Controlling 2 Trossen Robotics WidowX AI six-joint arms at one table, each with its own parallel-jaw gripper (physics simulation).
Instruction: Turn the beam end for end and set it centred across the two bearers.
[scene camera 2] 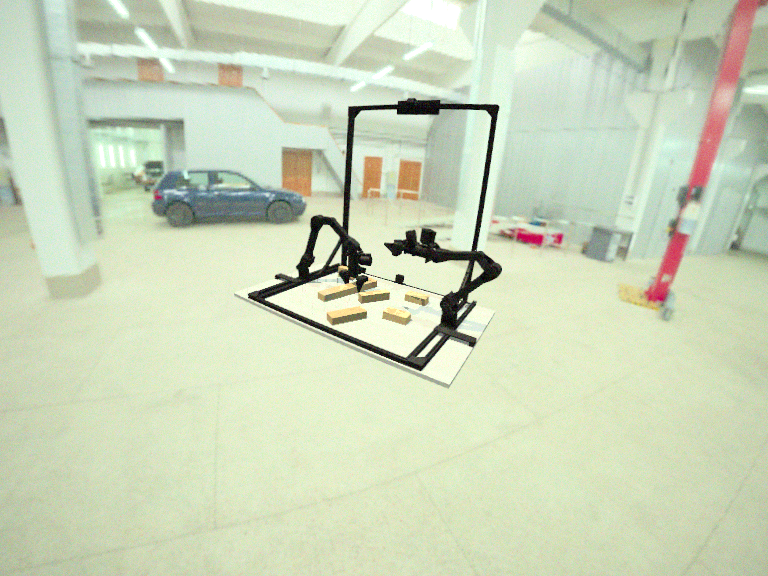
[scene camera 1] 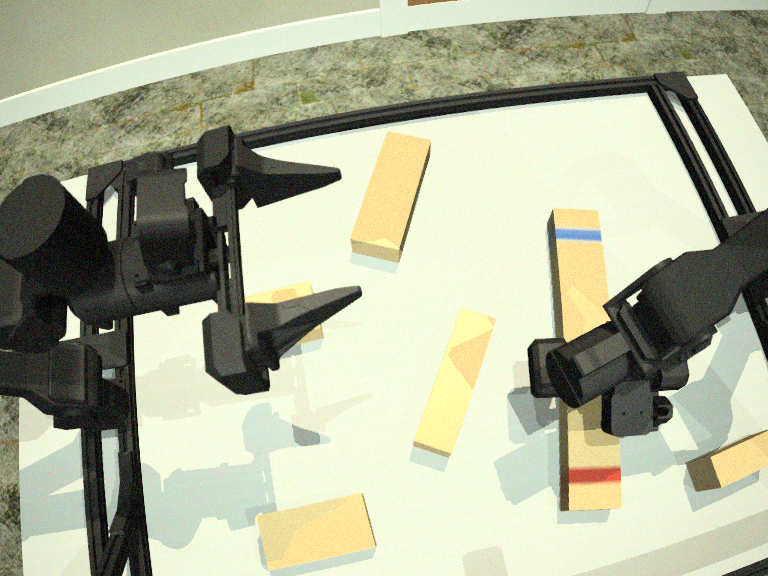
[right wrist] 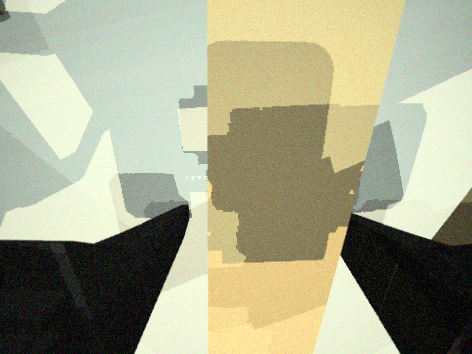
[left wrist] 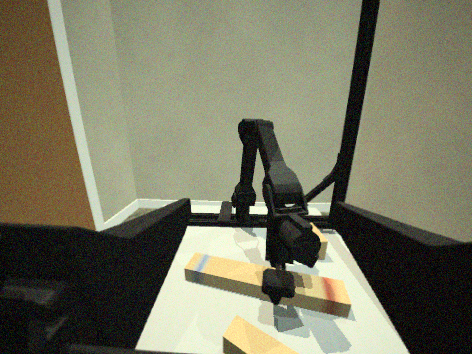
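Where they show: left gripper, between the fingertips: (scene camera 2: pixel 389 242) (scene camera 1: pixel 350 228) (left wrist: pixel 261 206); right gripper, between the fingertips: (scene camera 2: pixel 353 290) (right wrist: pixel 254 211); left arm's base, origin of its link: (scene camera 2: pixel 448 324) (scene camera 1: pixel 104 405); right arm's base, origin of its link: (scene camera 2: pixel 303 277) (scene camera 1: pixel 764 275) (left wrist: pixel 242 218).
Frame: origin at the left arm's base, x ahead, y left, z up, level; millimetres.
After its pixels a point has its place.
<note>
The long wooden beam (scene camera 1: pixel 580 272) {z 19, x 624, y 53 mm} (scene camera 2: pixel 331 293) {z 17, x 610, y 103 mm} (left wrist: pixel 230 274) {z 19, x 603, y 31 mm} (right wrist: pixel 275 287) {z 19, x 599, y -57 mm} lies flat on the table, blue stripe at its upper end and red stripe at its lower end in scene camera 1. My right gripper (scene camera 1: pixel 586 390) {z -18, x 601, y -81 mm} (scene camera 2: pixel 353 285) {z -18, x 601, y -81 mm} (right wrist: pixel 254 211) {z -18, x 601, y -81 mm} is open and points down over the beam's red half, with a finger on each side. My left gripper (scene camera 1: pixel 349 232) {z 322, x 352, y -2 mm} is open and empty, held level above the table, well away from the beam. I cannot tell which of the loose blocks are the two bearers.
Loose blocks are a wide one (scene camera 1: pixel 390 195) {z 19, x 411, y 208 mm} (scene camera 2: pixel 346 316) {z 12, x 396, y 252 mm}, one partly under my left gripper (scene camera 1: pixel 282 293) (scene camera 2: pixel 397 316), a slim one (scene camera 1: pixel 455 381) {z 25, x 436, y -50 mm} (left wrist: pixel 252 337) {z 25, x 461, y -15 mm} beside the beam, one lower down (scene camera 1: pixel 316 530) {z 19, x 254, y -187 mm} and one at the right edge (scene camera 1: pixel 735 461) {z 44, x 737, y -226 mm}. A black frame (scene camera 1: pixel 446 109) {z -13, x 527, y 365 mm} borders the table.
</note>
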